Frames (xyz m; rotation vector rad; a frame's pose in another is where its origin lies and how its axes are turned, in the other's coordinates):
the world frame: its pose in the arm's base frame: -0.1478 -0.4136 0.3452 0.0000 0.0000 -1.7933
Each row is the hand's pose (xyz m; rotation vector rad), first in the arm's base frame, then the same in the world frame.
Working: the arm's base frame: its pose in the world frame: -0.4360 0.0529 -0.3452 0.0000 0.0000 1.7933

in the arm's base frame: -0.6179 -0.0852 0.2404 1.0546 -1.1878 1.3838
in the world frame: -0.2166 -0.5310 -0.1048 -1.8936 -0.0984 -2.1495
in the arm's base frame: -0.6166 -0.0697 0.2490 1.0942 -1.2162 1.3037
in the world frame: -0.2320 -0.5331 -0.0962 -1.9873 -0.1164 -2.1417
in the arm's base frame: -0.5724 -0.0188 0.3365 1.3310 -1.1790 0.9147
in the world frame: -0.2914 -0.5013 -0.0087 2.2632 0.3925 2.0340
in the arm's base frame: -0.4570 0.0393 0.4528 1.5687 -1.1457 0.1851
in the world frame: -0.3735 -0.4015 0.1076 2.1234 0.5782 1.3002
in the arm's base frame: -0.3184 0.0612 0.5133 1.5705 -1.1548 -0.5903
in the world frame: -0.4254 -0.2712 0.1681 1.8861 0.5070 0.6135
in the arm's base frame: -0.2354 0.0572 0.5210 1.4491 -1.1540 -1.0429
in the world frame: -0.4399 -0.1893 0.1758 1.6943 0.3862 0.2564
